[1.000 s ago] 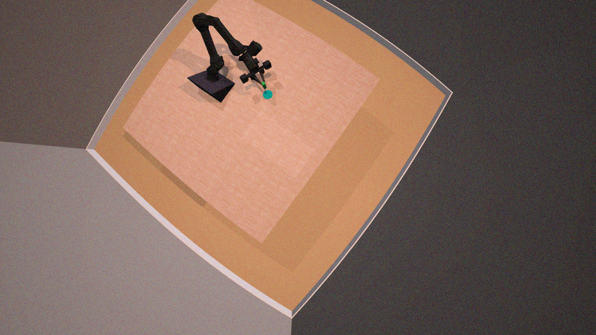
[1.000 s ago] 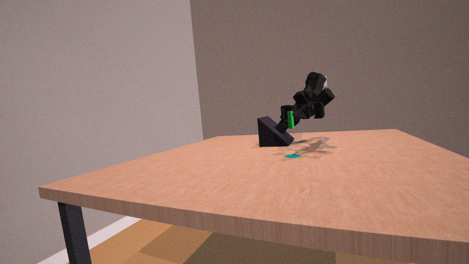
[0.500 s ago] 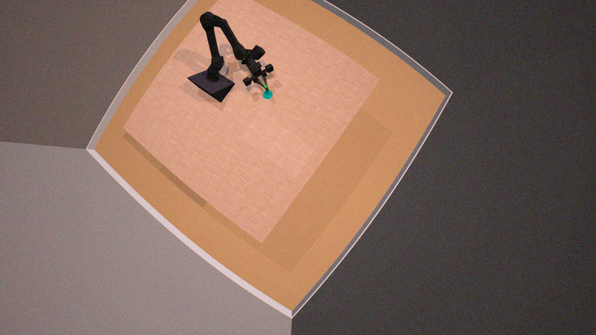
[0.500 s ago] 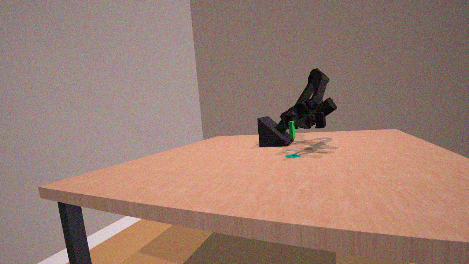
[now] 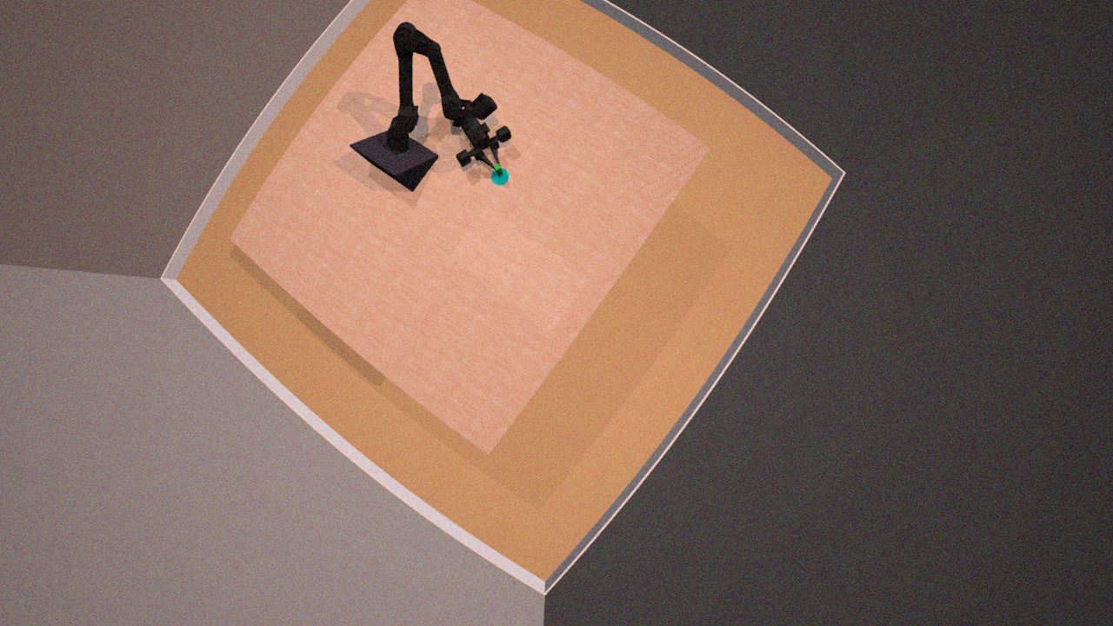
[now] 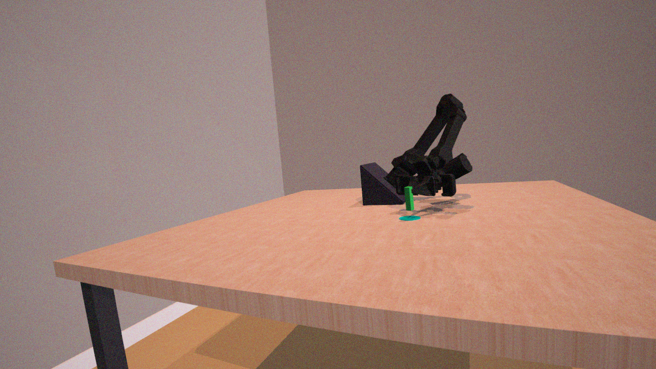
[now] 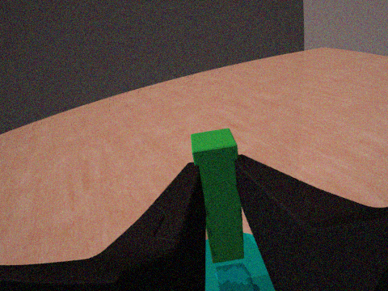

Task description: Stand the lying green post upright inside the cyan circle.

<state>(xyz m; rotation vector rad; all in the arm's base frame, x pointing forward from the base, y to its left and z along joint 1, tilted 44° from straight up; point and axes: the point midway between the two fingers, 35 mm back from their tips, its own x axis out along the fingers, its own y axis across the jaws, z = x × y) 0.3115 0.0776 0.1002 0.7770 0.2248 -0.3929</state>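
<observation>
The cyan circle is 80 mm below my gripper tip. From my gripper tip the other things lie so: green post 20 mm below.
</observation>
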